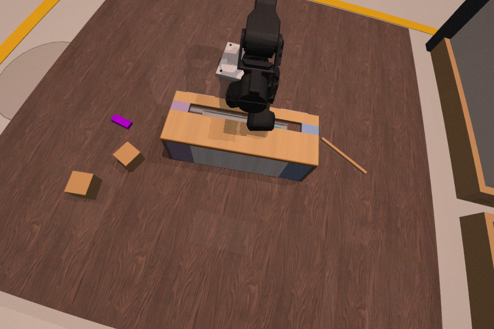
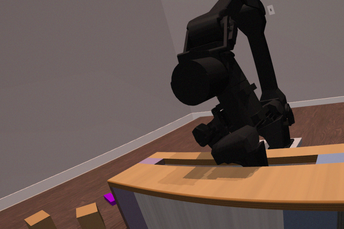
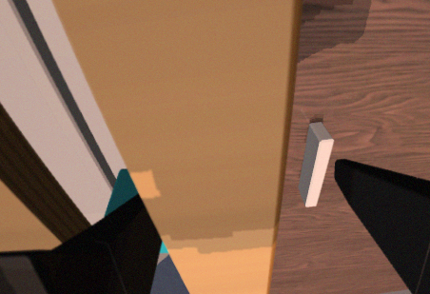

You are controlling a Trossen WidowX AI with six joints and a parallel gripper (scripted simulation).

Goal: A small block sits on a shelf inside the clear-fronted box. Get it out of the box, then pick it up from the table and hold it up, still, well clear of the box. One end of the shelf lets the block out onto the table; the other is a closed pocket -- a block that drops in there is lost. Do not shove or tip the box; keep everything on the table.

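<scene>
My gripper tip is 50 mm short of the small teal block and 20 mm to the right of it. Also, from my gripper tip: thin wooden stick 260 mm to the left, 90 mm below, 20 mm ahead; box 60 mm to the right, 40 mm ahead, 30 mm below.
</scene>
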